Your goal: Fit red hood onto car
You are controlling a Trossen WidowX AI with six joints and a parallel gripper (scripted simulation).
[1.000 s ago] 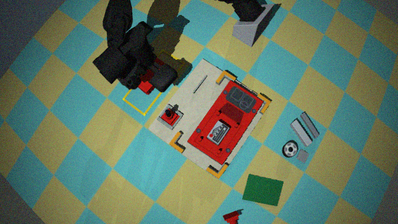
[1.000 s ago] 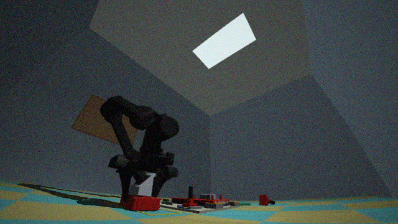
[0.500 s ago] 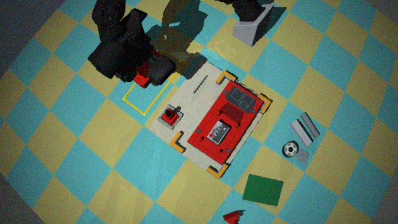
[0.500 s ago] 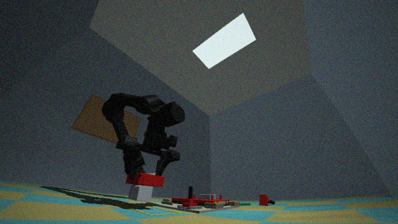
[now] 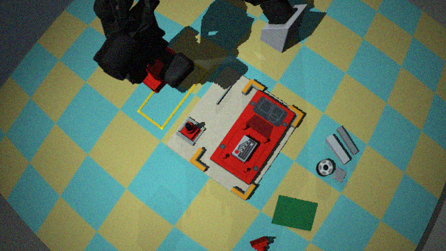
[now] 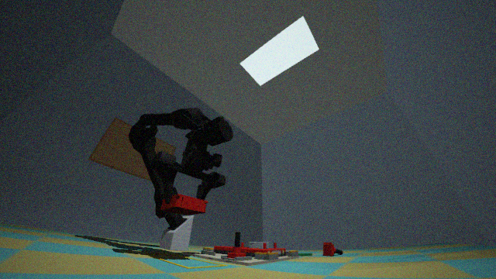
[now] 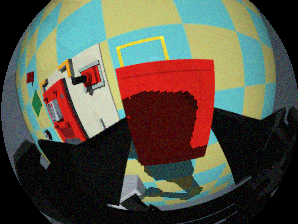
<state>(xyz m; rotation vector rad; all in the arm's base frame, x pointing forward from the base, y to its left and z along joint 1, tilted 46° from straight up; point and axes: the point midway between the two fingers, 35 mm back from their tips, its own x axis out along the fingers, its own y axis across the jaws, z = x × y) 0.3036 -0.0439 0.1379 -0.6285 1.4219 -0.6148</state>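
My gripper tip is now 1 cm short of the grey engine block, 26 cm to the right of it and 8 cm above it. Round my gripper tip: jig (1 cm behind, 22 cm to the left, 9 cm below); red hood (1 cm above).
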